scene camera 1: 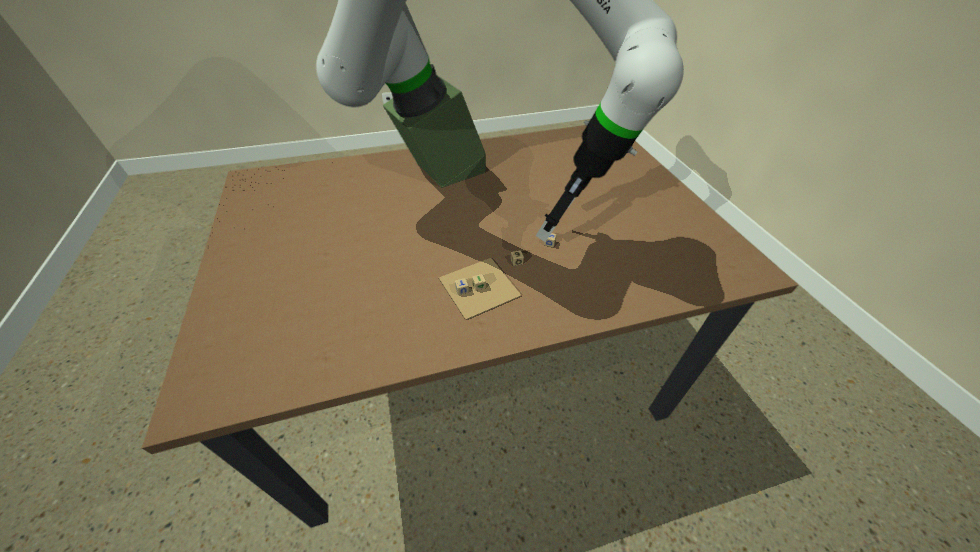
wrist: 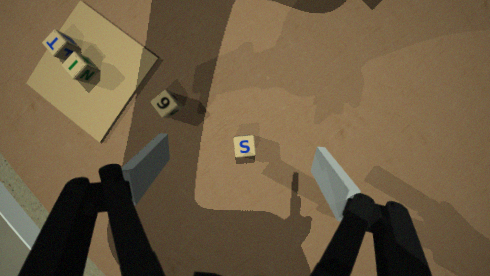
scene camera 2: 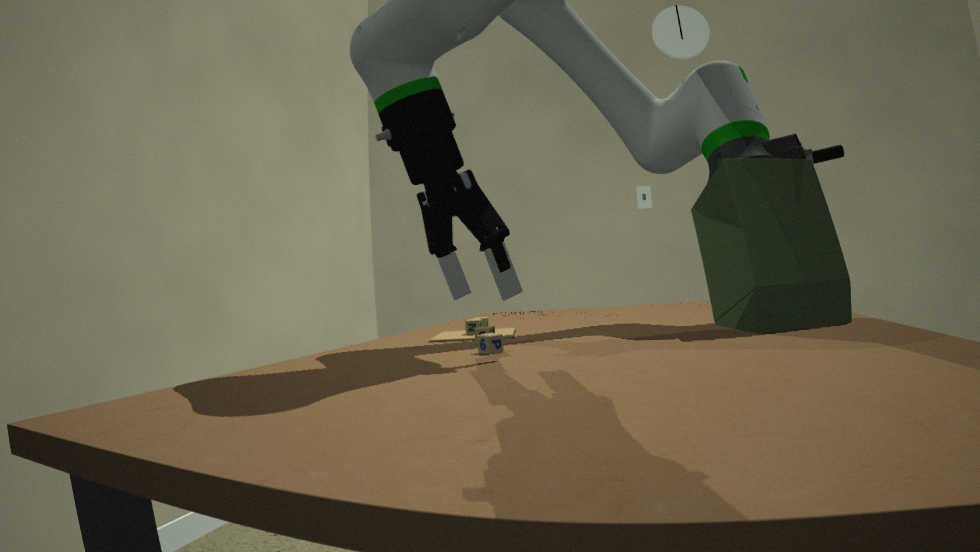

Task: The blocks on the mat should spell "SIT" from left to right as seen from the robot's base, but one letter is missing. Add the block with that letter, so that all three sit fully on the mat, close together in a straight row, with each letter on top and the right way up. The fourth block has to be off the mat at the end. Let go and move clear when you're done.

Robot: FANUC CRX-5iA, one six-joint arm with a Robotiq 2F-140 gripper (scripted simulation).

In view: the gripper [scene camera 2: 485,296].
The gripper is seen too in scene camera 1 [scene camera 1: 553,220] and in the wrist view [wrist: 241,153].
